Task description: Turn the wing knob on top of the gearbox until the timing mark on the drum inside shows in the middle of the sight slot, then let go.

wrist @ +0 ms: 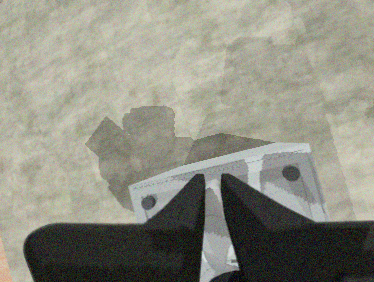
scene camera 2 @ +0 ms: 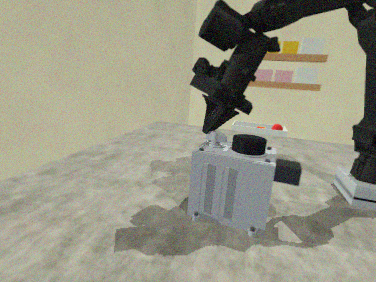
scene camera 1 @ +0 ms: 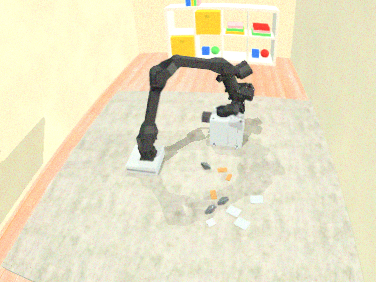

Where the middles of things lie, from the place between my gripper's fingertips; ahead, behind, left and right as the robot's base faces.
Now: the wing knob (wrist: 216,242) 30 mm below my hand, 20 mm behind it and 10 mm to the left of it. The rest, counted from my hand: gearbox (scene camera 2: 231,185) 90 mm behind, 70 mm below, 10 mm to the left.
